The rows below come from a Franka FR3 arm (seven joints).
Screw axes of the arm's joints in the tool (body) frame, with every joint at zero. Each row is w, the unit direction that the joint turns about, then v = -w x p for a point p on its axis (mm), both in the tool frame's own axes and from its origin. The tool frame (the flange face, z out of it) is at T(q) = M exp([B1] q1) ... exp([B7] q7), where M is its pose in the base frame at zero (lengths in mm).
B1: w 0 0 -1 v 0 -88 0
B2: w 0 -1 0 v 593 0 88
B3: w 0 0 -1 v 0 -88 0
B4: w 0 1 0 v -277 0 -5.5
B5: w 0 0 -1 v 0 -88 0
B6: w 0 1 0 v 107 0 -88
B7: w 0 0 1 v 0 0 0
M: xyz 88 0 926 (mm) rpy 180 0 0 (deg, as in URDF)
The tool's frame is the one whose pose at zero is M.
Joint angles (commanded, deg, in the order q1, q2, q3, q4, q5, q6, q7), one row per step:
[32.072 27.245 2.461 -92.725 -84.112 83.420 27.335]
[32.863 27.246 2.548 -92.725 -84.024 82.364 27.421]
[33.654 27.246 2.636 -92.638 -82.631 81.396 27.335]
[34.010 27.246 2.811 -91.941 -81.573 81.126 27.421]
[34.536 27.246 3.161 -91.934 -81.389 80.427 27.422]
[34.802 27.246 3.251 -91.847 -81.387 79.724 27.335]
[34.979 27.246 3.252 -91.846 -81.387 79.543 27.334]
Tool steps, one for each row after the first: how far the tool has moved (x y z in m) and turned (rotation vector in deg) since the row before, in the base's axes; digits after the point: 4 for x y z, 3 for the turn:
[-0.0050 0.0068 0.0007 -0.371 -0.205 -0.087]
[-0.0061 0.0066 -0.0010 0.556 0.570 -0.654]
[-0.0021 0.0054 0.0034 1.119 -0.086 -0.262]
[-0.0049 0.0069 0.0001 -0.076 0.074 0.146]
[-0.0021 0.0021 0.0012 -0.290 -0.076 -0.256]
[-0.0011 0.0014 0.0002 -0.087 -0.028 0.022]

